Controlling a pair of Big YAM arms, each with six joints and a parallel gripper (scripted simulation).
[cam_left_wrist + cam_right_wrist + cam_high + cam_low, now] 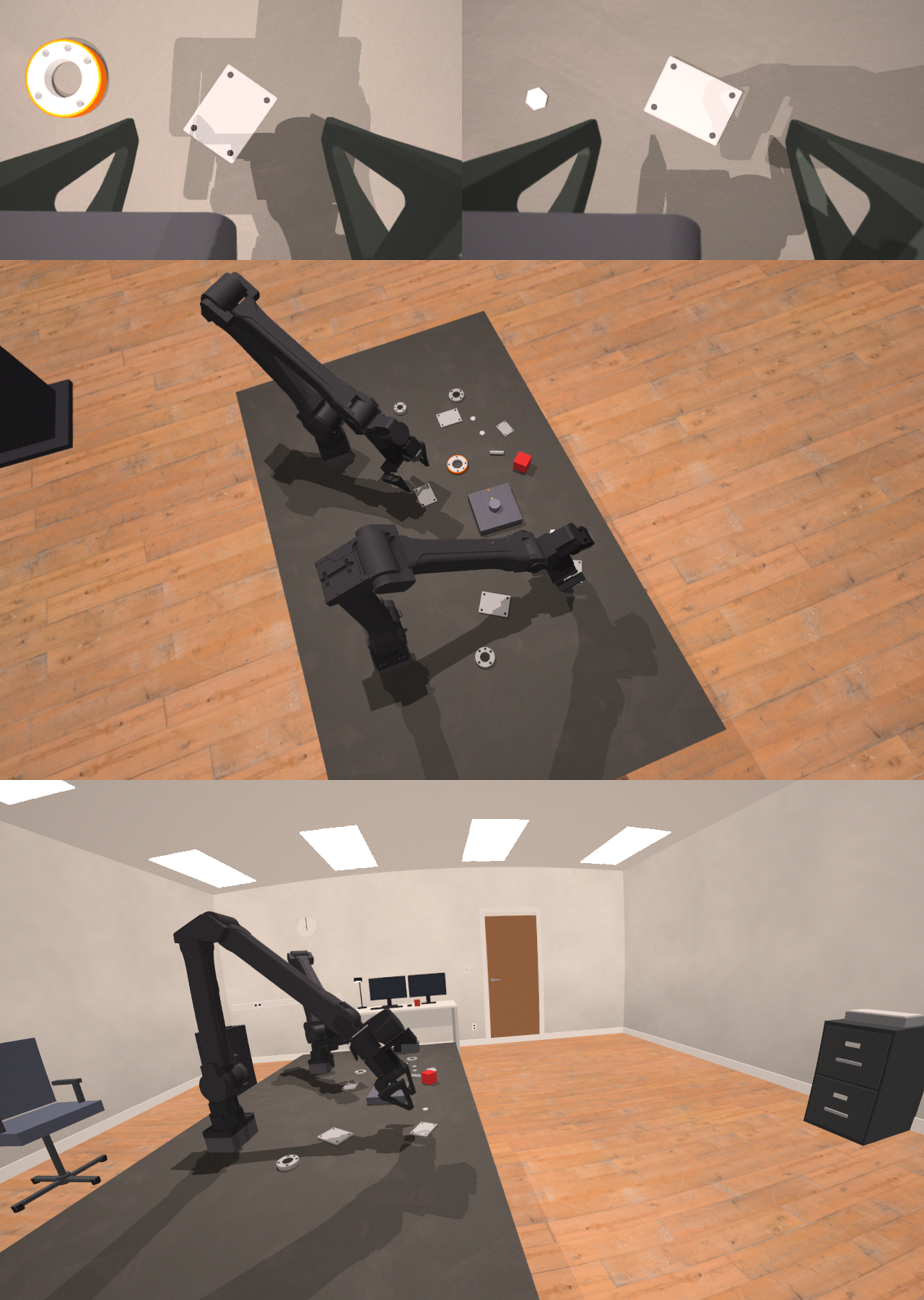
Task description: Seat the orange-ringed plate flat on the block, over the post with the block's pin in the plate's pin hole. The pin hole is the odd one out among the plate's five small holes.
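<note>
My left hand is 13 cm short of the orange-ringed plate, 9 cm above it and 5 cm to the right of it. Also, from my left hand: red cube (31 cm ahead, 8 cm below, 2 cm to the right); small rod (26 cm ahead, 9 cm below, 5 cm to the left); grey block (19 cm ahead, 10 cm to the right, 8 cm below).
</note>
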